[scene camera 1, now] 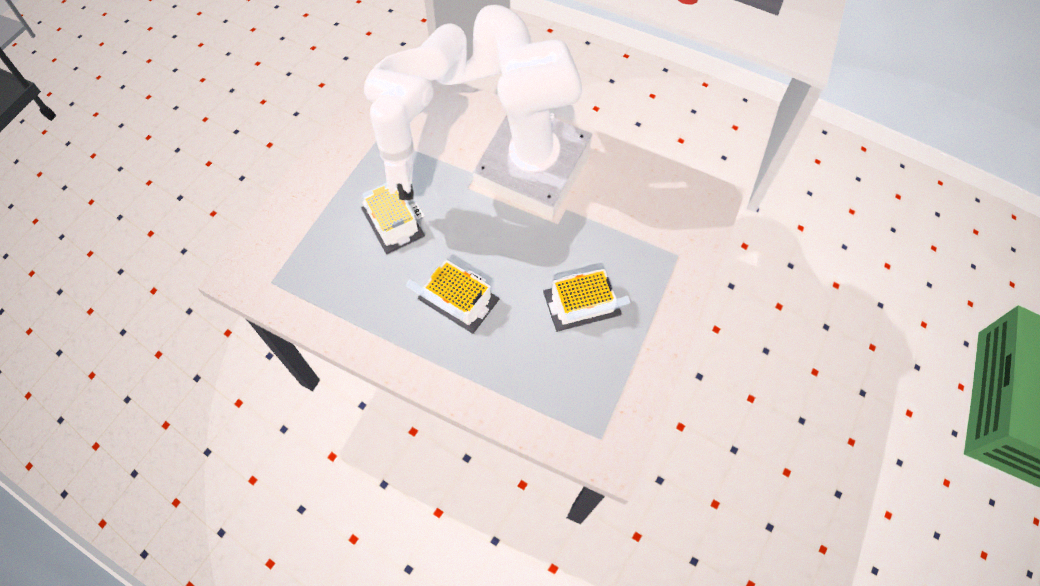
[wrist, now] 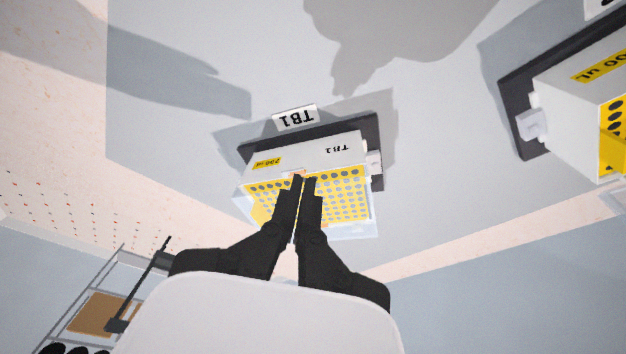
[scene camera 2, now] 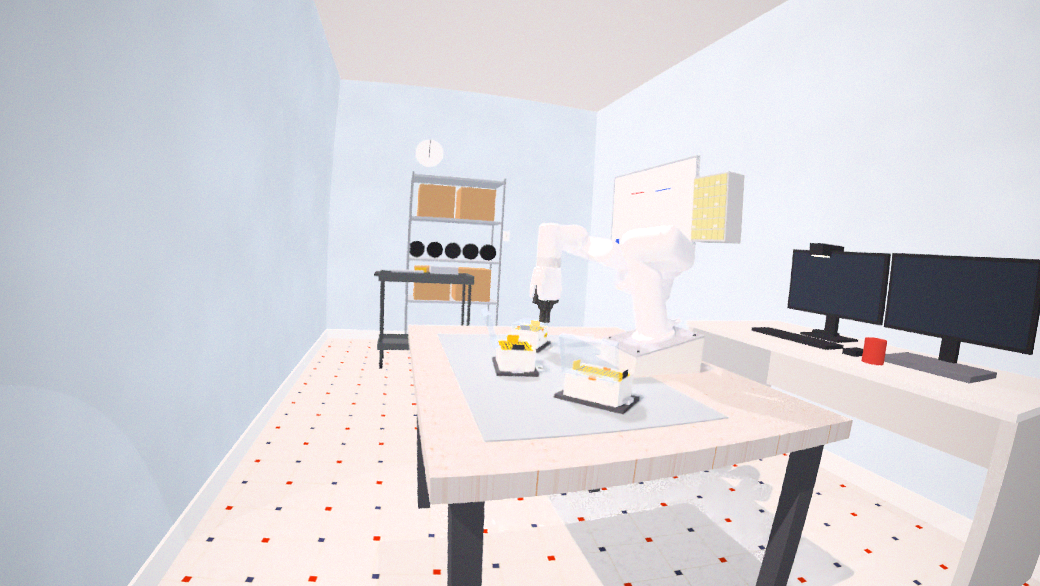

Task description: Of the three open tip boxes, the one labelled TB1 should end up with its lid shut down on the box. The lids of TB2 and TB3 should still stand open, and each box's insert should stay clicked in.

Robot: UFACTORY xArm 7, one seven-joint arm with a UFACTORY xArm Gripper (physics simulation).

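Places are measured from the arm's base along level axes (x ahead, y left, z up), in millimetres.
Where they show: gripper, fingertip midpoint: (scene camera 1: 407, 197) (wrist: 302, 188) (scene camera 2: 544, 322); arm's base, link origin: (scene camera 1: 534, 149) (scene camera 2: 653, 336).
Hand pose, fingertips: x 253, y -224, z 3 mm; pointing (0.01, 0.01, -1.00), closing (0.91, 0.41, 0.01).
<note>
Things, the pixels of their centre, and the offset from my fingertips. Level surfaces: height alone.
- box TB1, body centre: (wrist: 309, 181) (scene camera 1: 394, 211) (scene camera 2: 533, 334) dz -45, dx +21, dy -30 mm
- pale-looking yellow insert, body centre: (wrist: 310, 208) (scene camera 1: 388, 207) (scene camera 2: 530, 326) dz -19, dx +31, dy -37 mm
- middle box, body centre: (scene camera 1: 460, 288) (scene camera 2: 519, 355) dz -50, dx +151, dy +205 mm
- right box, body centre: (scene camera 2: 601, 383) (scene camera 1: 581, 292) dz -50, dx +55, dy +460 mm
- grey mat, surface height: dz -83 mm
The box TB1 (scene camera 1: 391, 218) (wrist: 310, 160) stands at the left of the mat in scene camera 1, beside its label card (wrist: 296, 117). Its clear lid (wrist: 350, 231) lies low over the pale-looking yellow insert (wrist: 345, 200); I cannot tell whether it is fully down. My gripper (scene camera 1: 406, 195) (scene camera 2: 544, 318) (wrist: 302, 188) is shut and empty, its tips at the label-side edge of TB1; contact is unclear. The middle box (scene camera 1: 457, 294) (scene camera 2: 515, 359) and right box (scene camera 1: 584, 298) (scene camera 2: 596, 385) have lids standing open and yellow inserts inside. Which is TB2 or TB3 is unreadable.
The boxes stand on dark bases on a grey mat (scene camera 1: 524, 363) (scene camera 2: 509, 422) on the table (scene camera 1: 436, 414) (scene camera 2: 655, 465). The arm's base plate (scene camera 1: 502, 160) is behind the mat. A neighbouring box (wrist: 570, 125) shows at the right of the wrist view.
</note>
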